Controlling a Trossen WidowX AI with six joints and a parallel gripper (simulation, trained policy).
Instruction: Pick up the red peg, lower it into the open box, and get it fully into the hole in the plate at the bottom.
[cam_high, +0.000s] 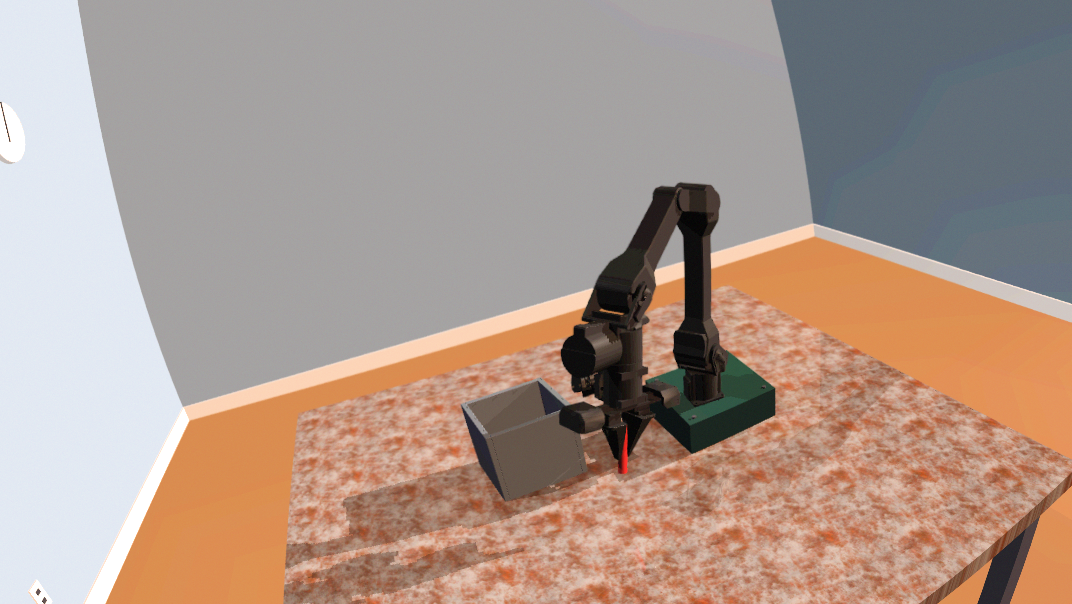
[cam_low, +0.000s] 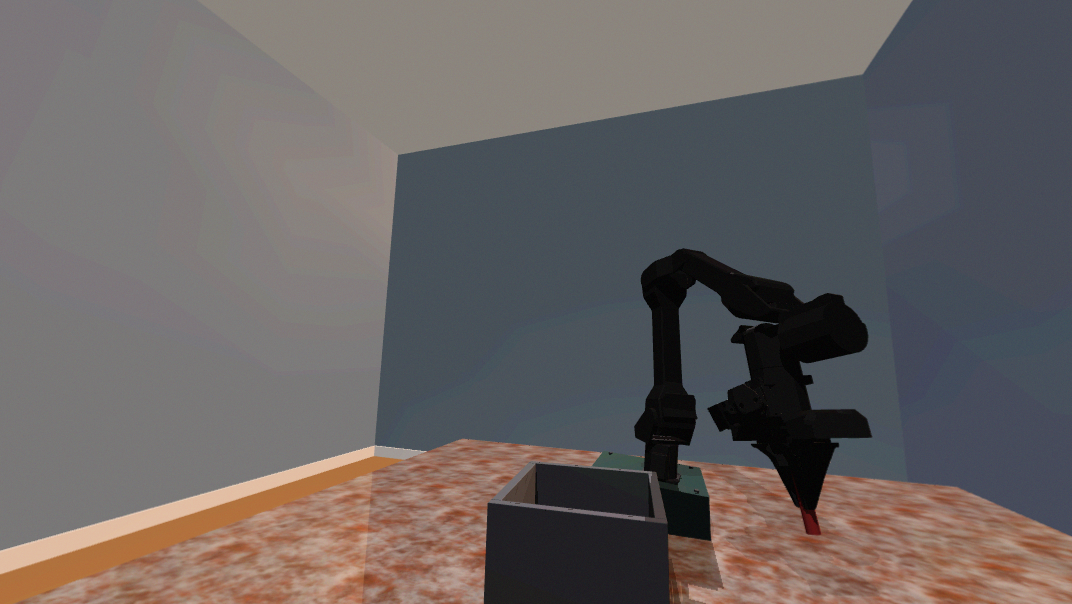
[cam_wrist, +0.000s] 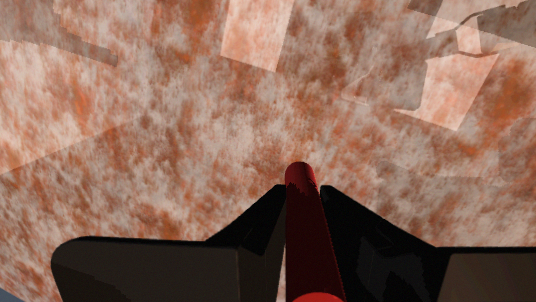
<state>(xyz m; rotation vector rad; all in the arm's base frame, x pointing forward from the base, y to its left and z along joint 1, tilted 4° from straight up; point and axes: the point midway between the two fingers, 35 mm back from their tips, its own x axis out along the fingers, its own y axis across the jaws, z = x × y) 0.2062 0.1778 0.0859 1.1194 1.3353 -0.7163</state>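
Right now the plate is 13 cm ahead of my gripper tip, 22 cm to the right of it and 7 cm below it. Round my gripper tip: red peg (1 cm above).
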